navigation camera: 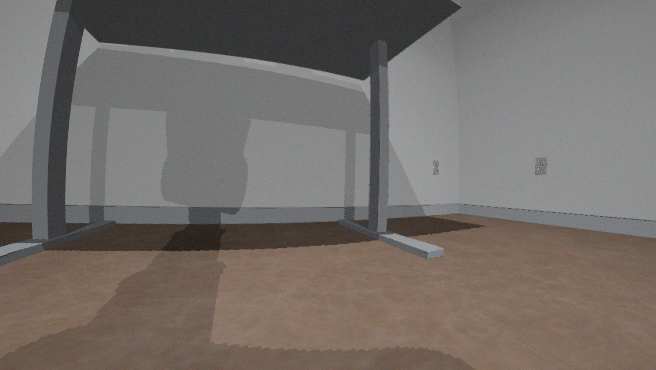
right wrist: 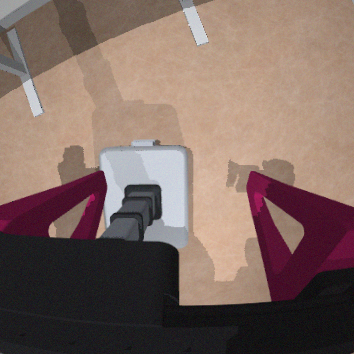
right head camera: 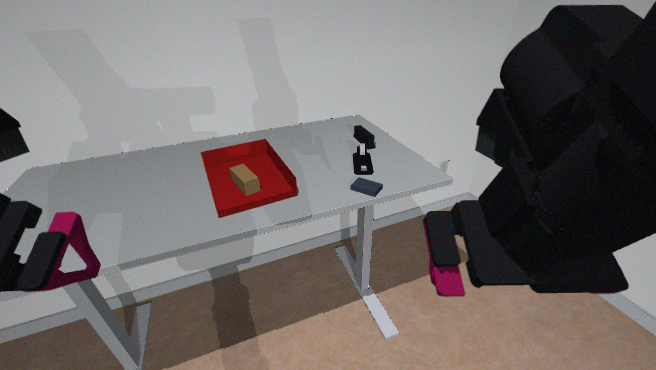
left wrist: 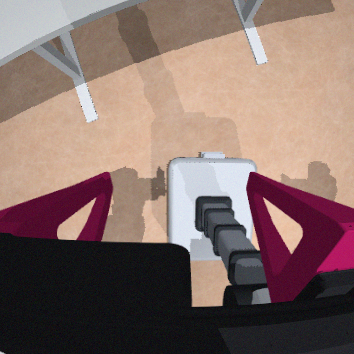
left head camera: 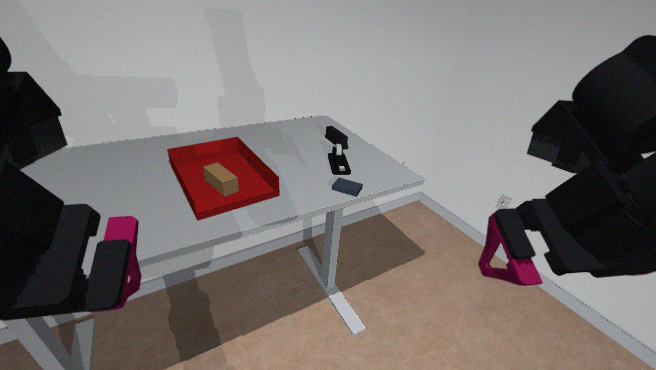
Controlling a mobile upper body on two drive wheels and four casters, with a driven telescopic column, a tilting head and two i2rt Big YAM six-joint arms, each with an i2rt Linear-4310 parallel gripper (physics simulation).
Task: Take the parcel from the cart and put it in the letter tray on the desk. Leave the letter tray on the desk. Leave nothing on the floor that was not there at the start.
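Frame: origin at the left arm's base, x ahead, y left, z up, level; millimetres.
Seen in the pictures: left gripper, between the fingertips: (right head camera: 54, 273) (left wrist: 179, 179) (left head camera: 82, 289); right gripper, between the fingertips: (right wrist: 176, 178) (right head camera: 479, 276) (left head camera: 519, 266).
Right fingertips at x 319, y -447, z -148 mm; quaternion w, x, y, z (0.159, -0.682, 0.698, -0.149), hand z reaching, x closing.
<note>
A point is followed by its place in that frame.
The tan, box-shaped parcel (left head camera: 220, 179) {y -16, x 960, z -400 mm} (right head camera: 244, 179) {y -22, x 962, z -401 mm} lies inside the red letter tray (left head camera: 255, 175) {y -116, x 1068, z -452 mm} (right head camera: 275, 180) {y -109, x 1035, z -453 mm}, apart from its walls. The tray stands on the grey desk (left head camera: 150, 225) {y 155, x 820, z -455 mm} (right head camera: 150, 200) {y 298, x 939, z -455 mm} in both head views. My left gripper (left wrist: 179, 179) {y -4, x 336, z -139 mm} is open and empty, in front of the desk at the left of the head views. My right gripper (right wrist: 176, 178) {y -447, x 319, z -148 mm} is open, with nothing between its fingers, off to the right of the desk. The cart does not show in these views.
A black stapler (left head camera: 340, 163) {y -430, x 1095, z -427 mm} (right head camera: 363, 163) {y -432, x 1093, z -428 mm} and a dark blue block (left head camera: 347, 187) {y -422, x 942, z -437 mm} (right head camera: 366, 187) {y -424, x 942, z -437 mm} are on the desk right of the tray. Desk legs (left head camera: 332, 250) {y -482, x 1277, z -1061 mm} (navigation camera: 379, 150) {y -472, x 1277, z -1024 mm} stand on the floor. Walls rise behind and at the right. My white base (left wrist: 185, 220) {y -66, x -48, z -1145 mm} (right wrist: 170, 200) {y -385, x 4, z -1145 mm} shows below the grippers.
</note>
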